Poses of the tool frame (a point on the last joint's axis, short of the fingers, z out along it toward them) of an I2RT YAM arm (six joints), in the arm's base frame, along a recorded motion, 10 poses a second.
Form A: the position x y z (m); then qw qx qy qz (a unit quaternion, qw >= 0).
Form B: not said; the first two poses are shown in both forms.
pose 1, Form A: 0.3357, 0.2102, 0.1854, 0.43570, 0.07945, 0.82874, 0.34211
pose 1, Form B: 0.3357, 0.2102, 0.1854, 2.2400, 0.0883, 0.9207, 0.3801
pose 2, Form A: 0.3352, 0.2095, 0.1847, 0.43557, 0.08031, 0.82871, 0.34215
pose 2, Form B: 0.3352, 0.2095, 0.1847, 2.2402, 0.0892, 0.9206, 0.3801
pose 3, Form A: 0.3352, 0.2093, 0.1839, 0.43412, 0.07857, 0.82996, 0.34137
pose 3, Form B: 0.3352, 0.2093, 0.1839, 2.2435, 0.0872, 0.9213, 0.3789
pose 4, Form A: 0.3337, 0.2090, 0.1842, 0.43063, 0.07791, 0.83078, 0.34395
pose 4, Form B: 0.3337, 0.2090, 0.1842, 2.2512, 0.0863, 0.9205, 0.3811
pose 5, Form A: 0.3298, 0.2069, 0.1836, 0.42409, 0.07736, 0.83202, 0.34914
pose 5, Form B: 0.3298, 0.2069, 0.1836, 2.2657, 0.0854, 0.9187, 0.3855
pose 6, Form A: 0.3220, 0.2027, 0.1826, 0.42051, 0.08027, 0.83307, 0.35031
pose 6, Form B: 0.3220, 0.2027, 0.1826, 2.2736, 0.0885, 0.9182, 0.3861
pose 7, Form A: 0.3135, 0.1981, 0.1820, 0.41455, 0.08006, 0.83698, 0.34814
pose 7, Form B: 0.3135, 0.1981, 0.1820, 2.2867, 0.0880, 0.9197, 0.3826
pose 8, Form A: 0.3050, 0.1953, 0.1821, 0.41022, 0.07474, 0.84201, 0.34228
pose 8, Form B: 0.3050, 0.1953, 0.1821, 2.2962, 0.0820, 0.9233, 0.3753
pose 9, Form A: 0.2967, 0.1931, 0.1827, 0.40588, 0.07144, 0.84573, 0.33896
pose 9, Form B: 0.2967, 0.1931, 0.1827, 2.3057, 0.0782, 0.9254, 0.3709
